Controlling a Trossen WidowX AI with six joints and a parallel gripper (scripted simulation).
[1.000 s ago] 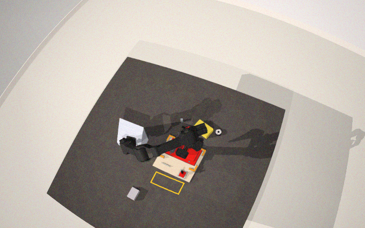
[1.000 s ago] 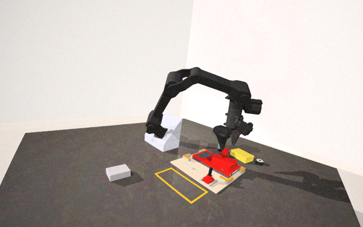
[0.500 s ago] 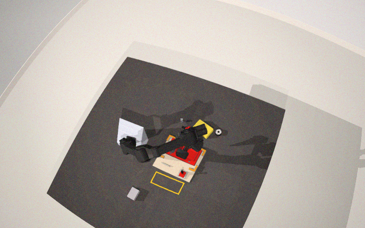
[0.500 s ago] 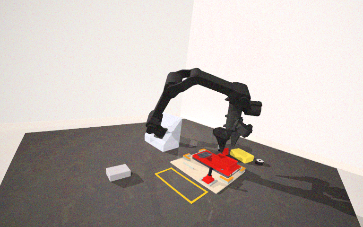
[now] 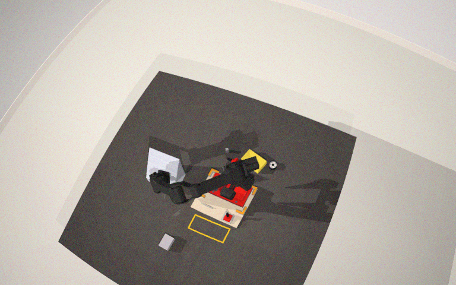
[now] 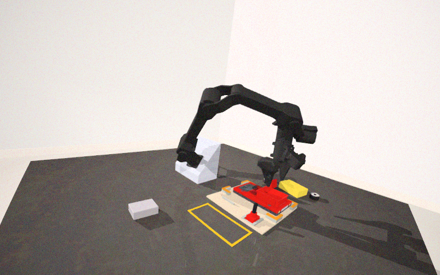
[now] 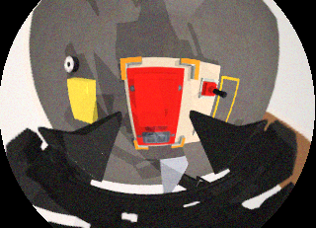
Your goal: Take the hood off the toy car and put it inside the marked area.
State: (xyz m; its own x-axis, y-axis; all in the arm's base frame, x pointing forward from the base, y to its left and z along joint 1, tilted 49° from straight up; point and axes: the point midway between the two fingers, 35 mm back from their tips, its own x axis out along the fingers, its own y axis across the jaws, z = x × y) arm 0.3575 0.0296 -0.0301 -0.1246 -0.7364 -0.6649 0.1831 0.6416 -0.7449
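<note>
The hood lies 5 cm below my gripper tip. From my gripper tip the other things lie so: small wheel (19 cm to the left, 13 cm ahead, 8 cm below); then beige base plate (8 cm below, 4 cm behind, 3 cm to the right); then yellow sponge block (19 cm to the left, 7 cm below, 3 cm ahead).
</note>
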